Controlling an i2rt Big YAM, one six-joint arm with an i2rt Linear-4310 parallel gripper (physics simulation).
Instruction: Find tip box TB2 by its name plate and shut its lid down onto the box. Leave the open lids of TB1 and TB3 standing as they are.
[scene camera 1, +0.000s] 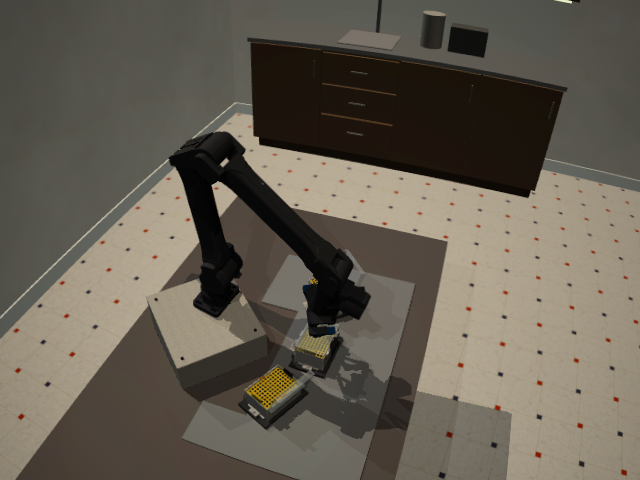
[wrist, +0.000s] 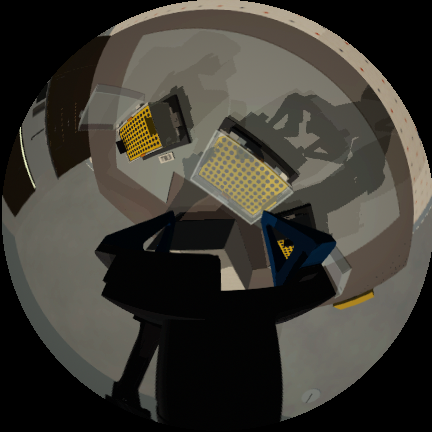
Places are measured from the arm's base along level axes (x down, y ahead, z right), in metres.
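Pixels of known places: gripper, fingertip midpoint: (scene camera 1: 313, 320) (wrist: 217, 215); arm's base at its link origin: (scene camera 1: 216, 297).
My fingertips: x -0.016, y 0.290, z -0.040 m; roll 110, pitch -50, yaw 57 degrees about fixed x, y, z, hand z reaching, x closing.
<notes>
For each thing: its top centre in the pictures, then the offset to it from my fingertips. "*": a spot on its surface instead. Level surfaces: height alone.
- middle tip box at its top centre: (wrist: 231, 189) (scene camera 1: 313, 333) dx +0.056, dy +0.000, dz +0.000 m
- far box at its top centre: (wrist: 129, 138) (scene camera 1: 329, 284) dx +0.059, dy -0.047, dz -0.204 m
- small name plate at a spot on its surface: (wrist: 166, 158) * dx +0.131, dy -0.091, dz -0.150 m
- grey mat at its surface level: dx +0.133 m
The middle tip box (scene camera 1: 316, 367) (wrist: 262, 146) has its clear lid (scene camera 1: 313, 343) (wrist: 242, 176) down over the yellow tips; whether it sits flush I cannot tell. The far box (scene camera 1: 313, 282) (wrist: 140, 134) has its clear lid (scene camera 1: 354, 261) (wrist: 111, 107) standing open, and a small name plate (wrist: 166, 158) beside it, too blurred to read. The near box (scene camera 1: 271, 386) (wrist: 286, 248) also has its clear lid (scene camera 1: 305, 381) (wrist: 340, 270) open. My gripper (scene camera 1: 318, 310) (wrist: 217, 215) is open and empty, close above the middle box in the scene view. The other name plates are not readable.
The boxes stand on a grey mat (scene camera 1: 232, 431) (wrist: 200, 45) over a brown floor area (scene camera 1: 403, 248). The arm's pale base block (scene camera 1: 206, 335) stands left of the boxes. A dark cabinet (scene camera 1: 356, 113) stands at the back wall.
</notes>
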